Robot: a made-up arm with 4 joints. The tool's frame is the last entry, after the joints.
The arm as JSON. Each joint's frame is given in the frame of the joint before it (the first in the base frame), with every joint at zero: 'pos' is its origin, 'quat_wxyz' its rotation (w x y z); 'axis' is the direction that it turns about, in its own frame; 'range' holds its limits. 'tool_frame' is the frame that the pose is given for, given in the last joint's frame.
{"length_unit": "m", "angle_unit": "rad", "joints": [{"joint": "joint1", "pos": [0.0, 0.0, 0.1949], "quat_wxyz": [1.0, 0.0, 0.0, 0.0], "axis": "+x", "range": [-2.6, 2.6]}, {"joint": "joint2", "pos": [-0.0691, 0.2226, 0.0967], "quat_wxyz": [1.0, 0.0, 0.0, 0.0], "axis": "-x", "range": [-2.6, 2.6]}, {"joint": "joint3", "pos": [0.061, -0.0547, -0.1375], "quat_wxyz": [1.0, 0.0, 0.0, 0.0], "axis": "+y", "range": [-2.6, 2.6]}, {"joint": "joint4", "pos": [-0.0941, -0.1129, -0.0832], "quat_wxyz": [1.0, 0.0, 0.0, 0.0], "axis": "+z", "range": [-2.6, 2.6]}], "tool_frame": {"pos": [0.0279, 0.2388, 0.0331], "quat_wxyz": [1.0, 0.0, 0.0, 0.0]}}
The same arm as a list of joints. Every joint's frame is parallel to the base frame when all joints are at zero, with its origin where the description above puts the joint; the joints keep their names.
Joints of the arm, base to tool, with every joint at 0 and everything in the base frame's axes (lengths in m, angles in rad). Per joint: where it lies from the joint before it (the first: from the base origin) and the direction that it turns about. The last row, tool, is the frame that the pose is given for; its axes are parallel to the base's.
joint1: origin 0.0000 0.0000 0.1949 axis +x
joint2: origin -0.0691 0.2226 0.0967 axis -x
joint3: origin 0.0610 -0.0547 -0.1375 axis +y
joint4: origin -0.0941 -0.1129 -0.0832 axis +z
tool: origin 0.0279 0.2388 0.0331
Joint limits (rad, base to tool): -2.6000..2.6000 -2.6000..2.6000 -2.6000..2.6000 -2.6000..2.6000

